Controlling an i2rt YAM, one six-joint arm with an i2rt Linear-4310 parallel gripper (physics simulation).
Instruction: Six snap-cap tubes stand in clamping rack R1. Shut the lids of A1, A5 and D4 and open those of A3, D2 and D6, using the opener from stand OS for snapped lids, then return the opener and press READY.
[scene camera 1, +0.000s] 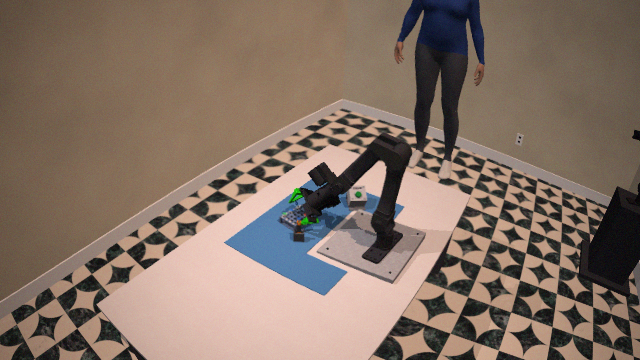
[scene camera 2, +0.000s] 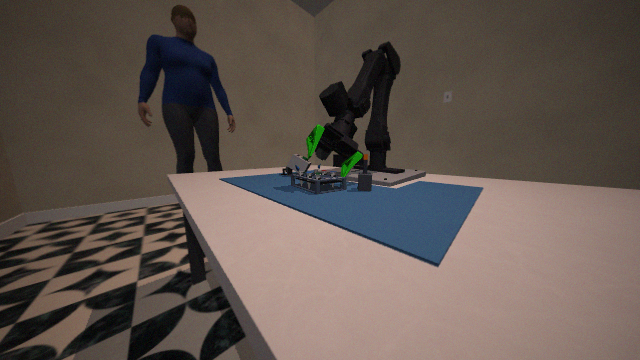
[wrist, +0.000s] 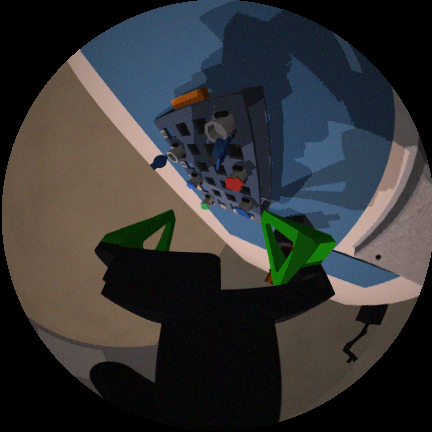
Scene:
same spot on blue mat: (scene camera 1: 266, 241) = (scene camera 2: 380, 203)

